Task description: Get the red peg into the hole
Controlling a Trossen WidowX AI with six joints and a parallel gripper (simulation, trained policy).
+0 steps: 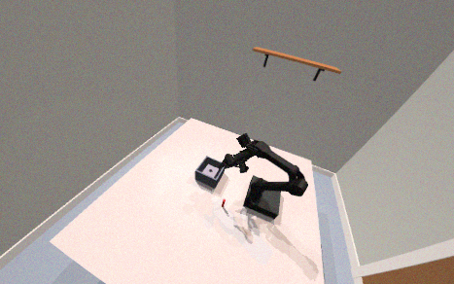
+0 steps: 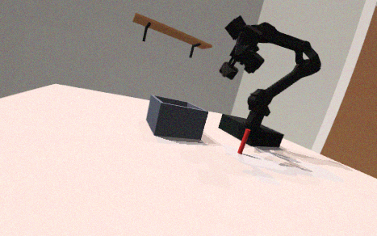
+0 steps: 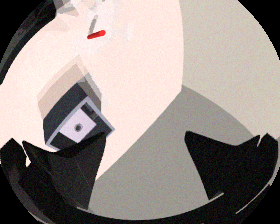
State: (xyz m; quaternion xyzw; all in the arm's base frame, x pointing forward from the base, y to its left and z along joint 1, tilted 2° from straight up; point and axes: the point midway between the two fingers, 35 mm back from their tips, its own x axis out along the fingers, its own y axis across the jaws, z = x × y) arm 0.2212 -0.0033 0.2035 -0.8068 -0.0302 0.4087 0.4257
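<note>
My gripper tip is 7 cm past the red peg, 9 cm to the right of it and 21 cm above it. The rest, counted from my gripper tip: dark box (9 cm ahead, 10 cm to the right, 22 cm below); plate (9 cm ahead, 10 cm to the right, 20 cm below).
</note>
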